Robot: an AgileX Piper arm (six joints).
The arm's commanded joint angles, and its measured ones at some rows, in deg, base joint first. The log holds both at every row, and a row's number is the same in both.
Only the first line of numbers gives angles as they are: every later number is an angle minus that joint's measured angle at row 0.
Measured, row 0: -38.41 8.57 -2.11 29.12 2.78 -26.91
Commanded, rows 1 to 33: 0.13 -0.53 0.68 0.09 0.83 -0.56; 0.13 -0.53 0.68 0.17 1.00 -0.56; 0.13 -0.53 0.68 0.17 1.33 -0.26; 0.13 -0.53 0.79 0.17 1.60 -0.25; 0.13 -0.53 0.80 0.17 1.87 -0.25; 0.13 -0.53 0.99 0.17 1.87 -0.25; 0.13 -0.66 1.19 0.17 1.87 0.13; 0.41 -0.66 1.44 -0.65 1.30 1.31; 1.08 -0.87 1.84 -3.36 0.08 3.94; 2.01 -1.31 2.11 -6.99 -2.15 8.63; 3.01 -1.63 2.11 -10.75 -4.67 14.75; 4.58 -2.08 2.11 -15.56 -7.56 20.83; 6.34 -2.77 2.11 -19.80 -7.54 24.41; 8.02 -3.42 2.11 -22.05 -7.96 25.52; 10.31 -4.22 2.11 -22.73 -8.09 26.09; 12.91 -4.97 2.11 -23.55 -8.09 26.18; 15.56 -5.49 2.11 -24.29 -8.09 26.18; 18.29 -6.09 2.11 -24.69 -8.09 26.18; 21.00 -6.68 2.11 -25.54 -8.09 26.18; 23.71 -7.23 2.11 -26.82 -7.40 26.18; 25.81 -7.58 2.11 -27.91 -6.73 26.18; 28.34 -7.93 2.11 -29.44 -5.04 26.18; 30.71 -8.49 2.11 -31.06 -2.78 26.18; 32.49 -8.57 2.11 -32.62 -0.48 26.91; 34.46 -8.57 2.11 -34.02 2.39 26.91; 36.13 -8.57 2.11 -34.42 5.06 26.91; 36.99 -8.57 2.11 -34.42 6.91 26.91; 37.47 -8.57 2.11 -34.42 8.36 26.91; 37.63 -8.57 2.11 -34.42 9.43 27.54; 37.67 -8.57 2.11 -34.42 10.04 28.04; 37.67 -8.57 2.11 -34.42 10.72 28.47; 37.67 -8.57 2.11 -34.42 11.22 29.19; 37.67 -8.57 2.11 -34.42 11.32 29.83
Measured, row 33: 37.38 -8.20 2.15 -33.48 8.88 27.59
